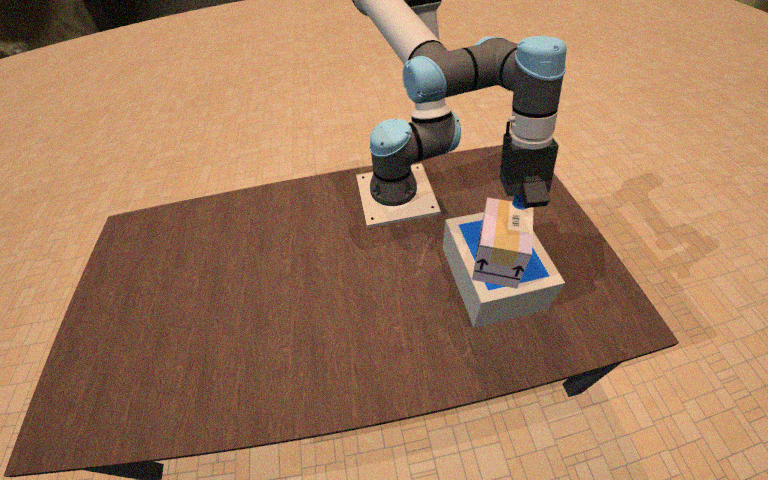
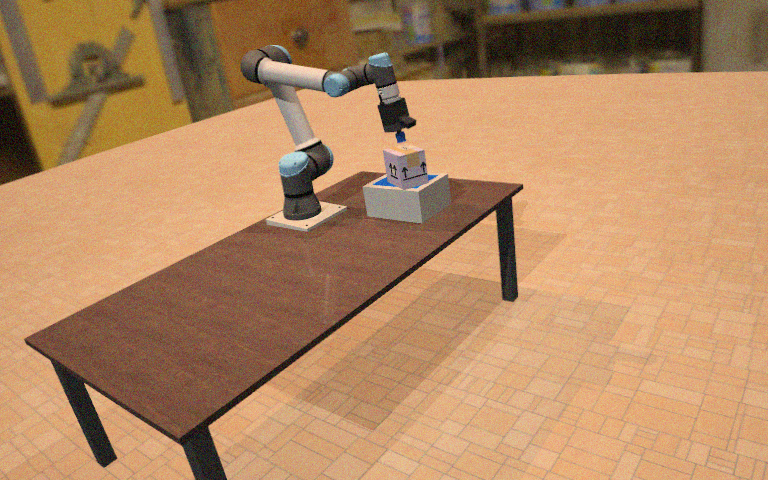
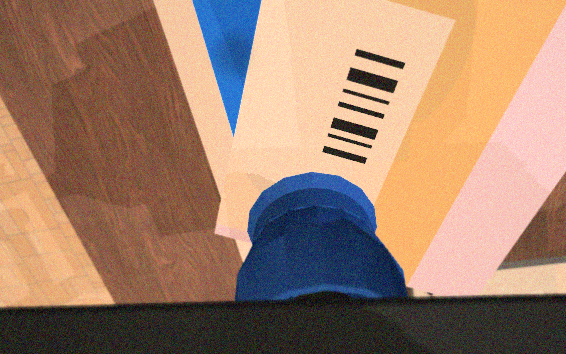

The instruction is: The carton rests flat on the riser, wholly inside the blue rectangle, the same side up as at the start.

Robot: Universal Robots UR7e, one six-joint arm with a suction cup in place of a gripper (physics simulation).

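Places are measured from the arm's base along level axes (x ahead, y left, z up), in millimetres.
Pixels of known places: hand, its tool point: (image 1: 520,203) (image 2: 401,141) (image 3: 311,229); arm's base, origin of its link: (image 1: 393,189) (image 2: 302,212).
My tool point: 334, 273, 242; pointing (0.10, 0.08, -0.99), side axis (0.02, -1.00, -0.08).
Ahead of a thing's pixels: the offset from my tool point to its top centre, as dx, dy, dz. Level surfaces: height alone.
The carton @(+37, -32, -19) (image 1: 507,228) (image 2: 405,167) (image 3: 303,88) is a pale pink box with a tan tape strip, a barcode label on top and up-arrows on its side. It stands flat on the white riser @(+5, -14, -143) (image 1: 506,305) (image 2: 401,205), over the blue rectangle @(+5, -14, -143) (image 1: 470,233) (image 2: 382,181) (image 3: 225,53), turned slightly askew. Blue shows on both sides of it. My blue suction cup (image 1: 518,202) (image 2: 400,137) (image 3: 311,197) hangs a short way above the carton's far top edge, near the label, with a gap between them. It holds nothing.
The riser stands on the dark wooden table @(dz -263) (image 1: 287,286) (image 2: 263,276) (image 3: 148,123) near its right end. The arm's base plate (image 1: 396,210) (image 2: 306,220) is bolted to the table left of the riser. The table edge lies just beyond the riser.
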